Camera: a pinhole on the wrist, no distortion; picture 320 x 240 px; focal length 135.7 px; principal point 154.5 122.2 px. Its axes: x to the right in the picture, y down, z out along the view. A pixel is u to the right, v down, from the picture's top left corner.
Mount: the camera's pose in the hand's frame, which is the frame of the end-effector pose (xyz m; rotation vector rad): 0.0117 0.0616 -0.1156 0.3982 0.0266 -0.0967
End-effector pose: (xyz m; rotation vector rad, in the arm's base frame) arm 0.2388 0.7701 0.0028 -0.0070 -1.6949 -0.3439
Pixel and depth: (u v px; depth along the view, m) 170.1 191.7 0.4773
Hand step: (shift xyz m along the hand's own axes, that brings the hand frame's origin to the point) 0.0938 0.0956 0.4161
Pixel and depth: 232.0 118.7 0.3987
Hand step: 0.2400 -0.1229 0.2376
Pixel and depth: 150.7 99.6 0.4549
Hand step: -0.0054 -0.1834 0.2749
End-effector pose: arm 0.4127 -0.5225 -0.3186 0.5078 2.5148 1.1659
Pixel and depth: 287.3 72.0 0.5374
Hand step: 0.5190 -0.3761 0.2793
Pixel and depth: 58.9 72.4 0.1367
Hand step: -0.0882 -0.0290 -0.0047
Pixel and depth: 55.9 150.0 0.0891
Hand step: -0.0503 0.0495 -0.0236
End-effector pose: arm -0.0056 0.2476 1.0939 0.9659 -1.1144 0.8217
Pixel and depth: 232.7 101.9 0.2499
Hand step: 0.1530 -0.0825 0.0938
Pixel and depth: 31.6 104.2 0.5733
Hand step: -0.5086 -0.1847 0.4066
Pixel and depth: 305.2 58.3 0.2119
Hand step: 0.2374 -0.1331 0.0306
